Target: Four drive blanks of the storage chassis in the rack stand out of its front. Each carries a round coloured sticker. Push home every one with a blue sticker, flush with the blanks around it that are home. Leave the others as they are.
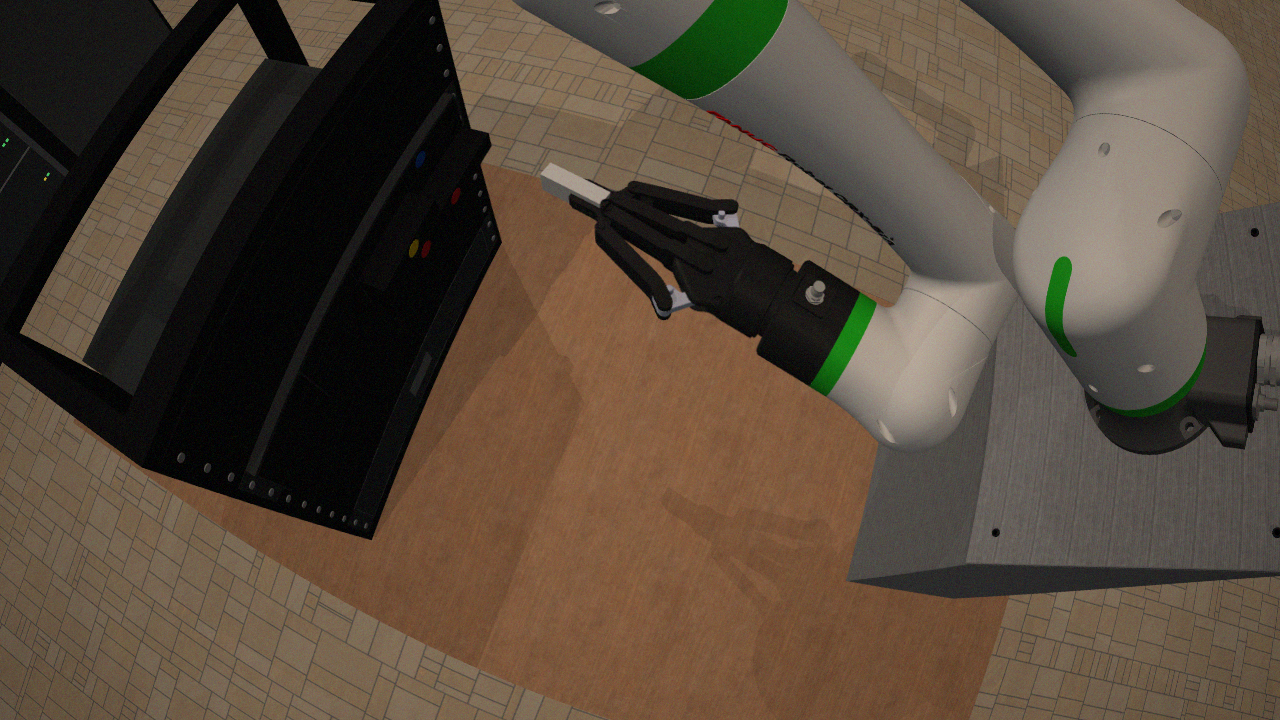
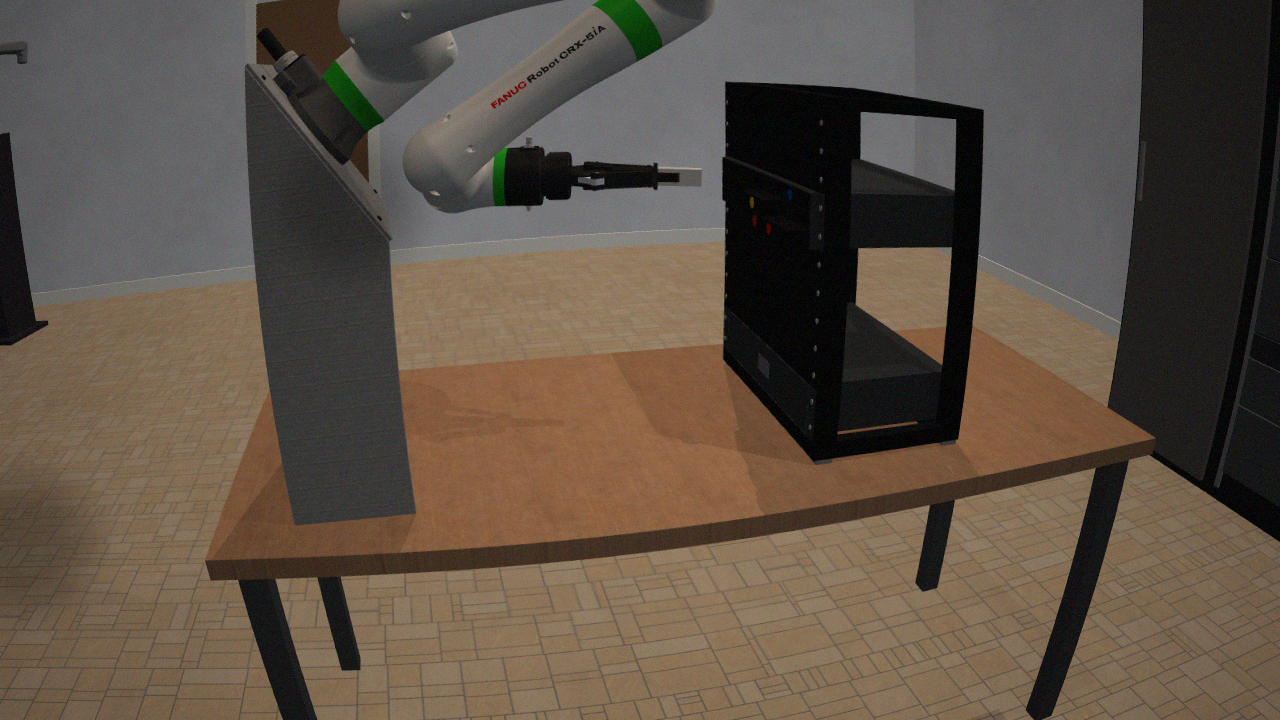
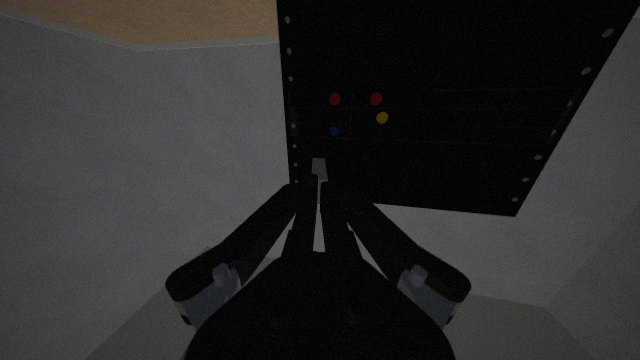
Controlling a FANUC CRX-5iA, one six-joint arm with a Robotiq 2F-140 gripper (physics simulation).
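Note:
My gripper is shut and empty, its pale fingertips together in the air, apart from the front of the black rack. On the dark storage chassis, a blue sticker looks smaller and set further back than the others. One red sticker is nearest it. Another red sticker is beside the yellow sticker; both look further forward. The blanks' dark edges are hard to tell apart.
The rack stands on the wooden table, facing the grey arm pedestal. Rows of pale screws line its front posts. A dark lower unit sits near its bottom. A dark cabinet stands beyond the table.

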